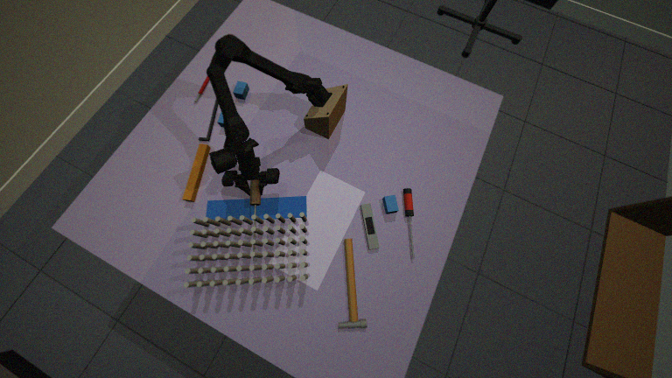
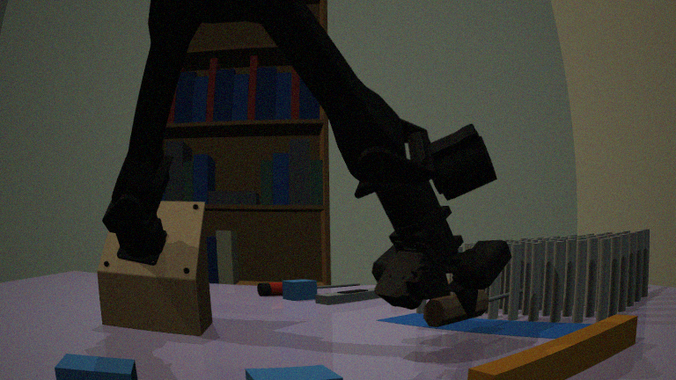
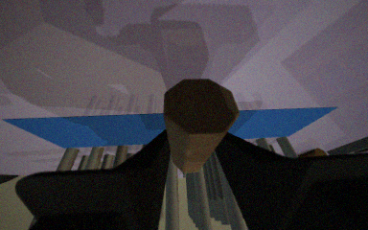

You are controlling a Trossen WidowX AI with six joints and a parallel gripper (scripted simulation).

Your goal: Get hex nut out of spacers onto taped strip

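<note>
Right now the blue taped strip is 4 cm ahead of my gripper tip, 3 cm to the left of it and 3 cm below it. Round my gripper tip: orange bar 5 cm ahead, 24 cm to the right, 1 cm below; wooden-handled awl 8 cm ahead, 6 cm to the left; grey block 13 cm behind, 41 cm to the left, 1 cm below.
</note>
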